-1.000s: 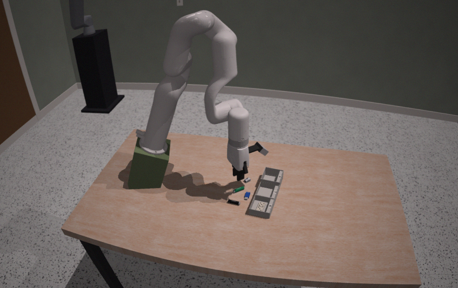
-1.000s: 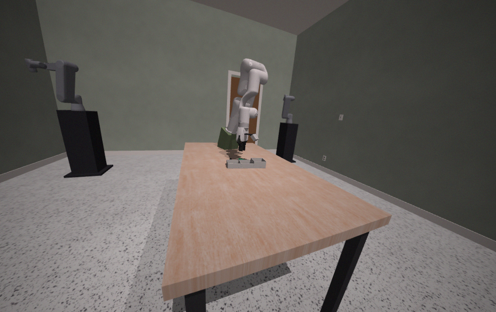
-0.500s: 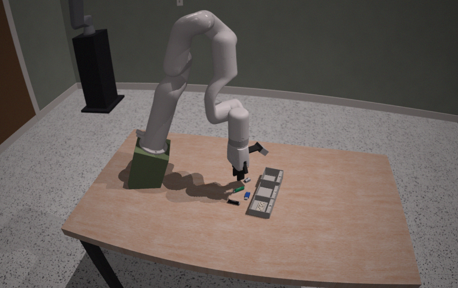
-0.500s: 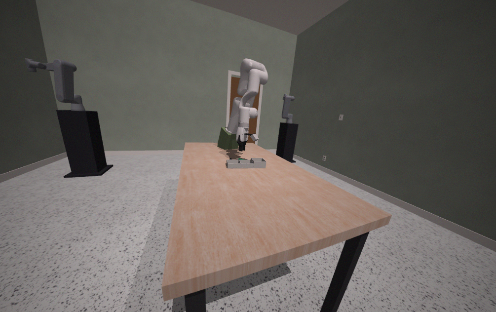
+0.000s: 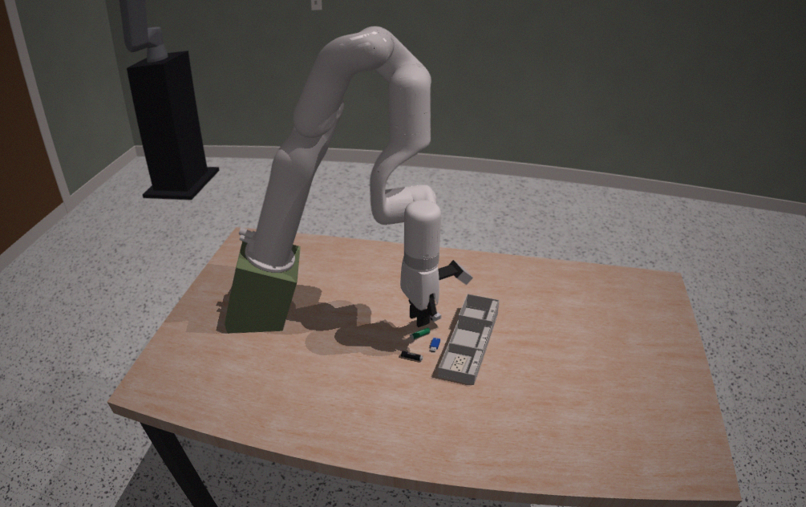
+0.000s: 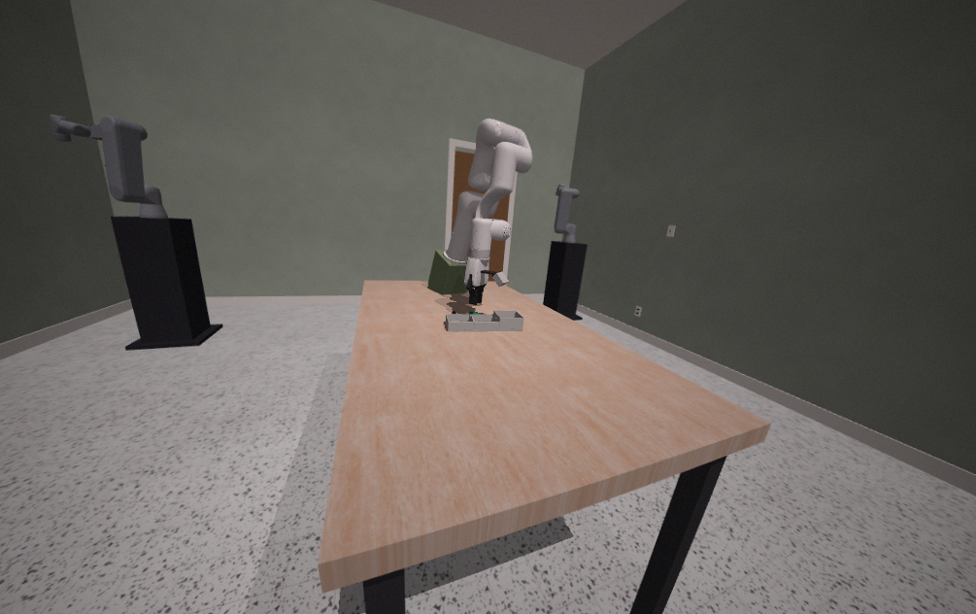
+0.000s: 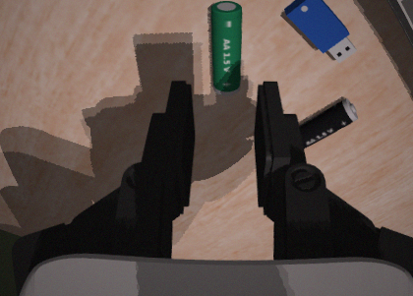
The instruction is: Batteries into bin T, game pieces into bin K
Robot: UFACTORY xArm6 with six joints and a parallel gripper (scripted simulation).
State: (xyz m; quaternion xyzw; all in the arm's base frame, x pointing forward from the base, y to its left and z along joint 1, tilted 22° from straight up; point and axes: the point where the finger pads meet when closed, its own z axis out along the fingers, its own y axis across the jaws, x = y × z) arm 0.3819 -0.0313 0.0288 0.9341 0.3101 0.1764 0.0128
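Right now the green battery is 6 cm below my hand. Round my hand: black battery (8 cm to the right, 6 cm below, 1 cm behind); then grey object (6 cm to the left, 6 cm below, 3 cm ahead); then blue item (7 cm below, 4 cm ahead, 3 cm to the right).
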